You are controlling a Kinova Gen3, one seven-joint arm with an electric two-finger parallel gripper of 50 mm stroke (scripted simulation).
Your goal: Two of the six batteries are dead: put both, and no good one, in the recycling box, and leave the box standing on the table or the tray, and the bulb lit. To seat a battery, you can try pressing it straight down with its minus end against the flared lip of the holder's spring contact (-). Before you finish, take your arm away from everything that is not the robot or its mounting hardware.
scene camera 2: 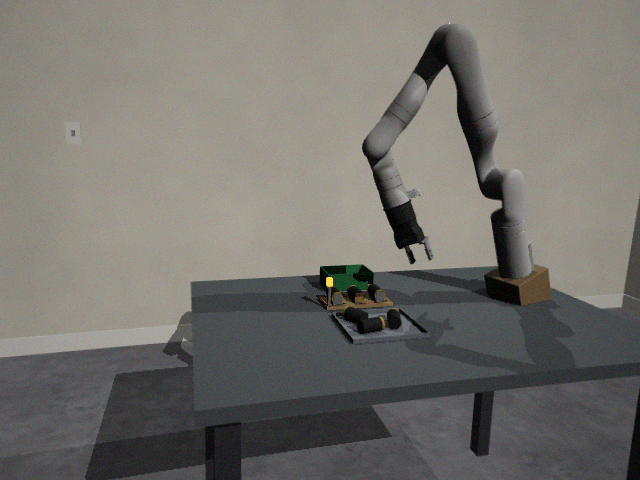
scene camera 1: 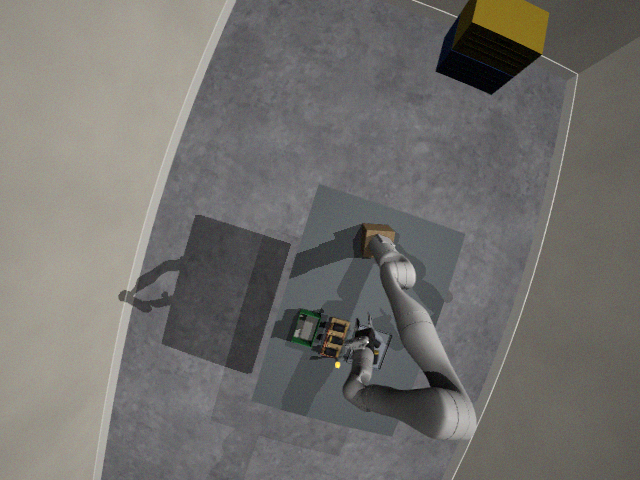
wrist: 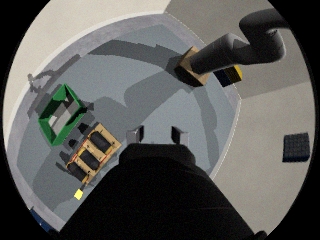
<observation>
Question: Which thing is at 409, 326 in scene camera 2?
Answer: A grey tray.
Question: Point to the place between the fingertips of the gripper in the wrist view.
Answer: At 157, 131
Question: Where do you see a green recycling box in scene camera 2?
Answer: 343, 276
</observation>
